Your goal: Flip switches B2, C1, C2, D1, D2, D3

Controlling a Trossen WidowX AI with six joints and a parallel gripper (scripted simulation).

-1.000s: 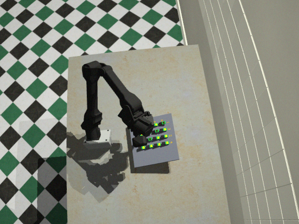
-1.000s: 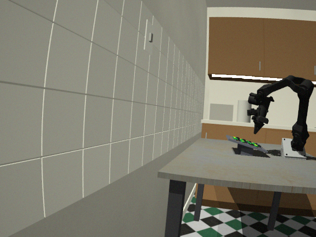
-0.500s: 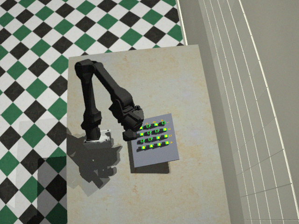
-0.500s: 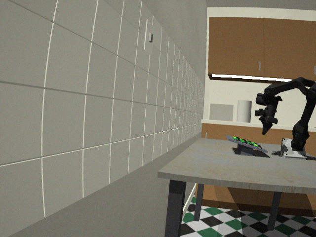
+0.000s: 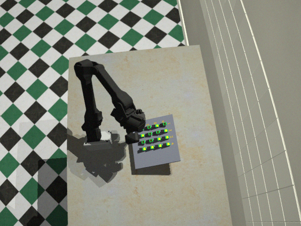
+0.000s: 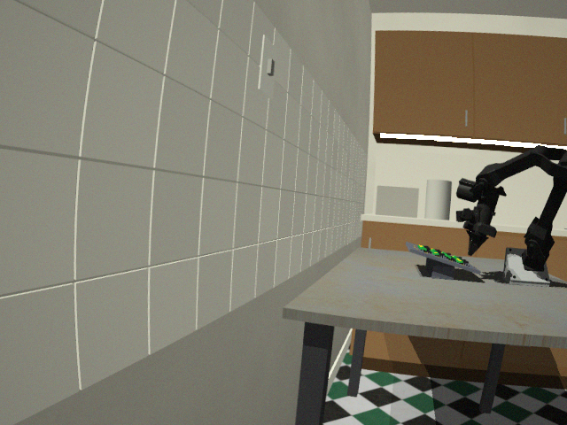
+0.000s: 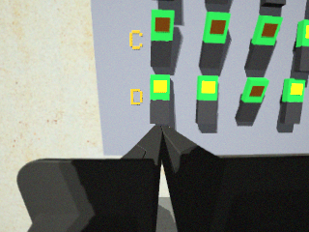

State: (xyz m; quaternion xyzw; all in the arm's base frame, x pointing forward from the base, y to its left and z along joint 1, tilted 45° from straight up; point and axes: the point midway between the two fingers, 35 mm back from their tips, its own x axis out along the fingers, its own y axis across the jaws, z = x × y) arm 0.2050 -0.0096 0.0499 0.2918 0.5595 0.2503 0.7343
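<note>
Right now my hand is 7 cm to the left of the switch D3, 5 cm above it and 3 cm short of it. Also, from my hand: switch B2 (11 cm ahead, 3 cm to the right, 3 cm below); then switch B1 (11 cm ahead, 3 cm below); then switch C3 (7 cm to the right, 7 cm ahead, 4 cm below).
</note>
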